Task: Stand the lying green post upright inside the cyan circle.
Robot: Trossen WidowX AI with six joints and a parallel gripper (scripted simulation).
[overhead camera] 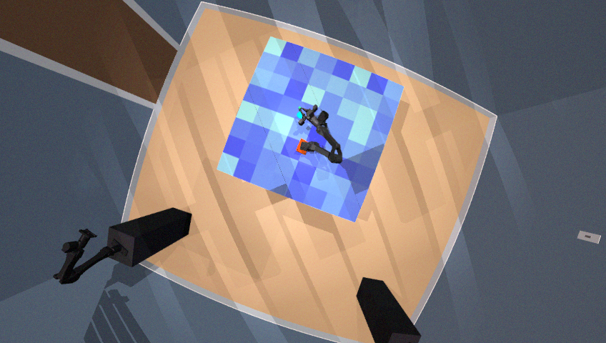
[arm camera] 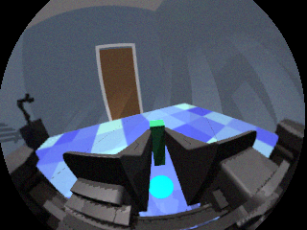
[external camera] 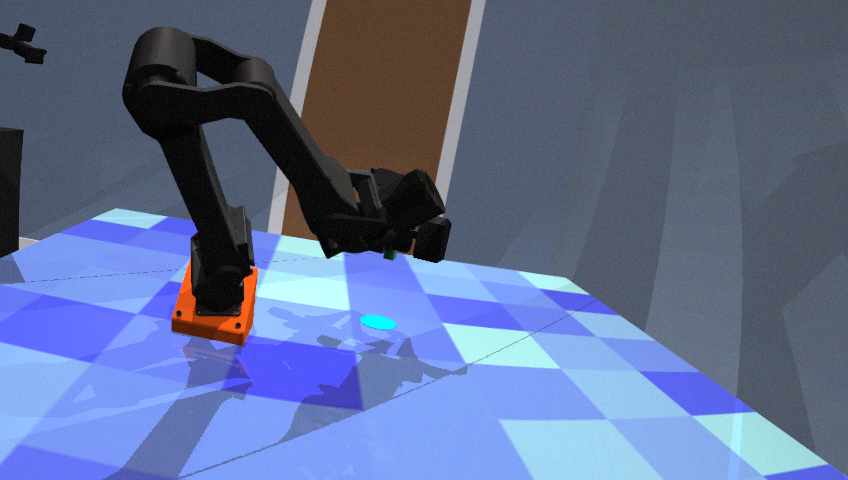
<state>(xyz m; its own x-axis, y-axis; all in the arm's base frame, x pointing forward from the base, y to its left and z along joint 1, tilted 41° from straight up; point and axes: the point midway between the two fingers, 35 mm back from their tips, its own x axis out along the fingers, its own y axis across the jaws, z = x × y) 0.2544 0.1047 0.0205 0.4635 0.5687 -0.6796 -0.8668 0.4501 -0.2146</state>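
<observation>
Now: the cyan circle 16 cm below my gripper tip. From my gripper tip the other things lie so: green post (2 cm below).
</observation>
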